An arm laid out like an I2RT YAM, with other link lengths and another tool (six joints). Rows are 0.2 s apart.
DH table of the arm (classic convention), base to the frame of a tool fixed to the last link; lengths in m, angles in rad. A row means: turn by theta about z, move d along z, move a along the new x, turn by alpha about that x. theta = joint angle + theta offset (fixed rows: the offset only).
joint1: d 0.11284; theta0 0; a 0.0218; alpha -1.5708
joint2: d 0; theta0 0; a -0.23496; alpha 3.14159
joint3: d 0; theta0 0.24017; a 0.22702; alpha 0
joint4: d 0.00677; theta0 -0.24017; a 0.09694; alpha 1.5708
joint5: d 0.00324; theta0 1.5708; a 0; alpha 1.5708
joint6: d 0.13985; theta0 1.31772; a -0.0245; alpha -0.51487
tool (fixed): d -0.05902; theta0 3.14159; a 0; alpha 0
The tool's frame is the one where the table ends.
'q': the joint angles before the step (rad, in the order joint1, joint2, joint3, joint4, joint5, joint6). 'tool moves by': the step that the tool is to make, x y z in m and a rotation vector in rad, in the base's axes. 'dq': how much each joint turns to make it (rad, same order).
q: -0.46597 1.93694 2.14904 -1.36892 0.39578 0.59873
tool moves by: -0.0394 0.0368 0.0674 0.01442 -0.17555 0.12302
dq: 0.01491 -0.23614 -0.00027 -0.06688 -0.13121 -0.05453
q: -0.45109 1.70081 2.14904 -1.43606 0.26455 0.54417
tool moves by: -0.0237 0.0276 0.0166 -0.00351 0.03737 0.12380
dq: 0.03550 -0.09755 -0.00191 -0.10670 -0.03241 -0.08695
